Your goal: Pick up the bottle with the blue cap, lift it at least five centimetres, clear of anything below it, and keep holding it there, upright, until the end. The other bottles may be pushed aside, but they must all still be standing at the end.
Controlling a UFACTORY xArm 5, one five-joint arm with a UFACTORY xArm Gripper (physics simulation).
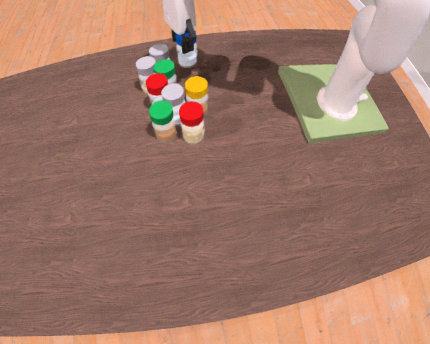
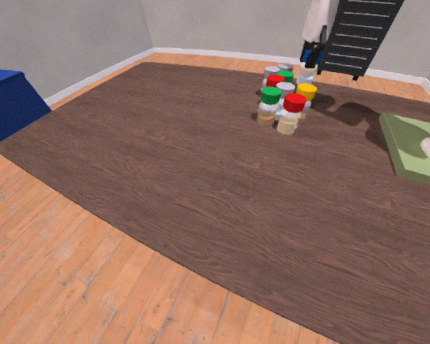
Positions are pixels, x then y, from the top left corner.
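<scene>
Green-capped bottle point(image 1: 161, 112), 63 cm from the lens.
</scene>
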